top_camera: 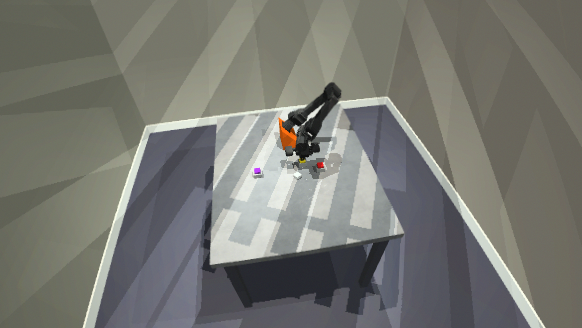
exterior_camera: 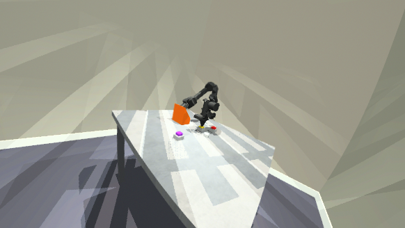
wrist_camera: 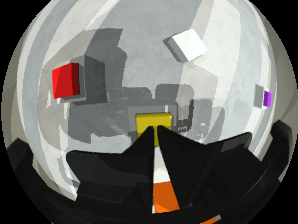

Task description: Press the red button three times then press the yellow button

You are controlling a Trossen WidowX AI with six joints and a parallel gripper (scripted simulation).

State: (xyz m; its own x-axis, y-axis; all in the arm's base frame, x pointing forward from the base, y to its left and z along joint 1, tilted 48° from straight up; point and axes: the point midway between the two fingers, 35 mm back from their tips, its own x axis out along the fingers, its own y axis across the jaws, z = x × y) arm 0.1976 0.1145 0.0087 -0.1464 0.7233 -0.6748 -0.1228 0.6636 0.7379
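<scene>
My gripper tip is 10 mm above the yellow button. The rest, counted from my gripper tip: red button (100 mm to the left, 40 mm ahead); white block (90 mm ahead, 30 mm to the right, 20 mm below); purple button (250 mm to the right, 60 mm ahead).
</scene>
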